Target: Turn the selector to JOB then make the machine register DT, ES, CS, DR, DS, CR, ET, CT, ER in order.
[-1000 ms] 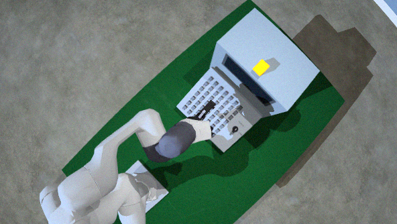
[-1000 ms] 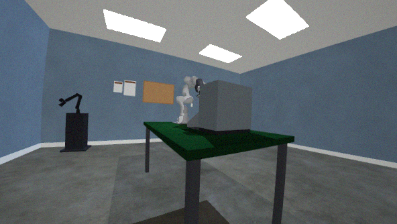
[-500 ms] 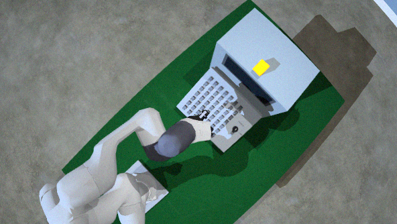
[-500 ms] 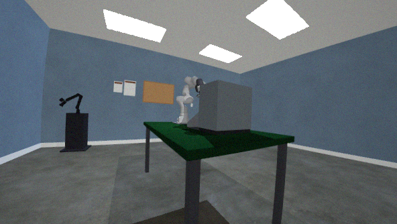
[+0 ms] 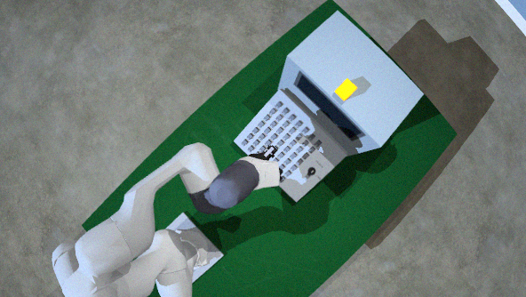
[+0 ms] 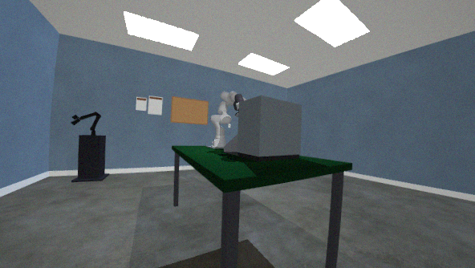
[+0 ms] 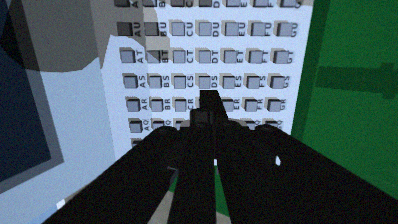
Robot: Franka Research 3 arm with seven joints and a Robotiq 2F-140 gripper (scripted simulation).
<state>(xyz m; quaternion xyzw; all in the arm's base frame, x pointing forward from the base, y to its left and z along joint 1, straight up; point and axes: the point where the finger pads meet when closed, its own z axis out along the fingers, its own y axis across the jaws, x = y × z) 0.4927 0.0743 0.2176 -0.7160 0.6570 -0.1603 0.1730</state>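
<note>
My gripper is now 3 cm short of the key, 4 cm to the right of it and 14 cm above it. From my hand the other things lie so: round selector knob: 8 cm ahead, 15 cm to the right, 11 cm below; sloping keyboard: 9 cm ahead, 4 cm to the right, 16 cm below.
</note>
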